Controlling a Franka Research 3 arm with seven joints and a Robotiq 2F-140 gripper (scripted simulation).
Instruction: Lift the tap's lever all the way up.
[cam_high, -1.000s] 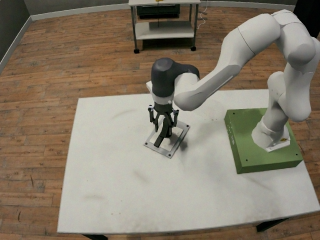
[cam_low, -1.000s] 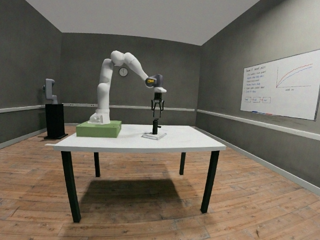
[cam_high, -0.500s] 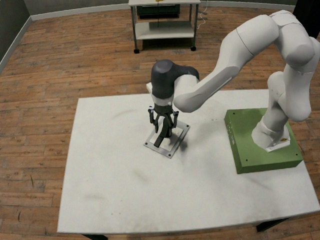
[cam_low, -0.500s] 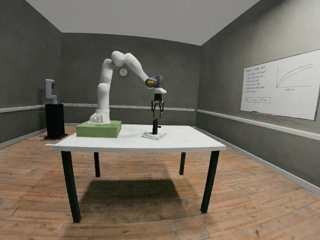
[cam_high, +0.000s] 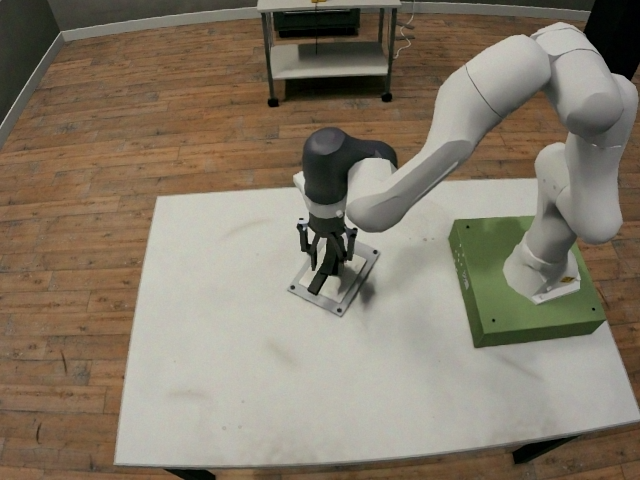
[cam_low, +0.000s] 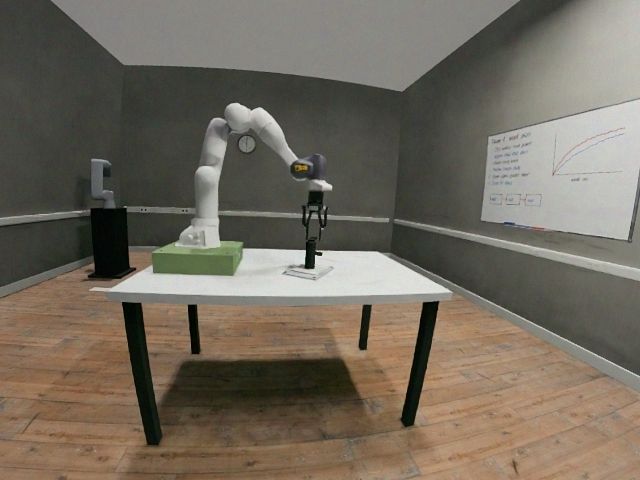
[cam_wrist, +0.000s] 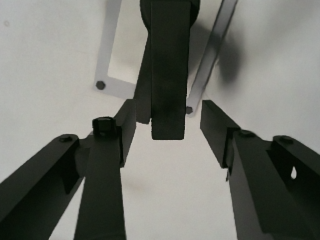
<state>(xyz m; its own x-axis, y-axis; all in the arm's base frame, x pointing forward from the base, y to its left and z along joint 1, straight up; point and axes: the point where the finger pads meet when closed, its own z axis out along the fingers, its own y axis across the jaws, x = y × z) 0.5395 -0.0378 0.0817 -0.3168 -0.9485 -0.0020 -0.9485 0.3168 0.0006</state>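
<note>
My gripper is now 30 mm to the left of the dark lever, 20 mm above it and 10 mm past it. From my hand the other things lie so: tap (60 mm to the right, 60 mm below, 10 mm behind).
</note>
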